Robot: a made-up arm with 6 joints.
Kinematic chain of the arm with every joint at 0, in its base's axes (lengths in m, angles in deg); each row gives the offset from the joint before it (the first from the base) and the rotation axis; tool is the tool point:
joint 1: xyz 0 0 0.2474 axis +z
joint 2: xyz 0 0 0 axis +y
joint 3: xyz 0 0 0.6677 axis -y
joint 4: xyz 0 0 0 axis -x
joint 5: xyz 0.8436 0 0 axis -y
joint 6: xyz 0 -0.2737 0 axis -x
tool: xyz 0 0 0
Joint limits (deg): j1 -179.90..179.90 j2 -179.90..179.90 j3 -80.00..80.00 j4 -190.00..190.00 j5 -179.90..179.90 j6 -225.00..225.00
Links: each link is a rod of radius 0.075 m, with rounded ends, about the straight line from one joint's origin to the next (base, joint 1, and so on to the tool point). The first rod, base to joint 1, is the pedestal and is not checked.
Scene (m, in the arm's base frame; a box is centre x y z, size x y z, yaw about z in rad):
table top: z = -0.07
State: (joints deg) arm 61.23 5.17 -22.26 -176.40 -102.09 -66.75
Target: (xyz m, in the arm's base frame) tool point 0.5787 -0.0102 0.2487
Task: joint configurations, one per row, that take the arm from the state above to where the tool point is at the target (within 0.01 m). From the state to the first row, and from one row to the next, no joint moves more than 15 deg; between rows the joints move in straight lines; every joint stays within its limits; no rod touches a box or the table.
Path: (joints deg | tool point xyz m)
1: 47.03 4.21 -25.42 -171.27 -102.09 -66.75 | 0.3213 0.7418 0.4601
2: 32.82 3.25 -28.58 -166.15 -102.09 -66.75 | 0.4611 0.6136 0.4134
3: 18.62 2.28 -31.74 -161.02 -102.09 -66.75 | 0.5579 0.4611 0.3688
4: 4.42 1.32 -34.90 -155.90 -102.09 -66.75 | 0.6088 0.2976 0.3263
5: -9.79 0.36 -38.05 -150.77 -102.09 -66.75 | 0.6143 0.1364 0.2862
6: -23.99 -0.60 -41.21 -145.65 -102.09 -66.75 | 0.5787 -0.0102 0.2487

